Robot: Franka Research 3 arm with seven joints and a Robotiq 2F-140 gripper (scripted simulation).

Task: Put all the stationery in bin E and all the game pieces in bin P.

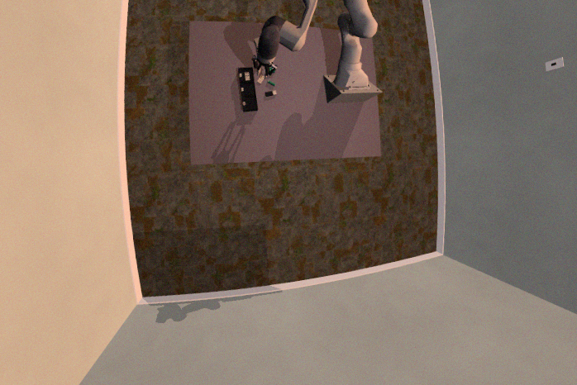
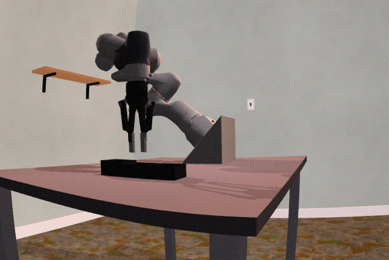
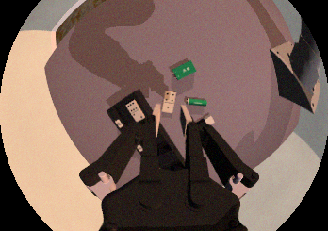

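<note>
The white spotted piece lies 10 cm below my hand. Round my hand: green cylinder: 6 cm behind, 2 cm to the left, 9 cm below; then flat green block: 5 cm behind, 6 cm to the right, 9 cm below; then black bin row: 8 cm ahead, 7 cm to the left, 8 cm below.
</note>
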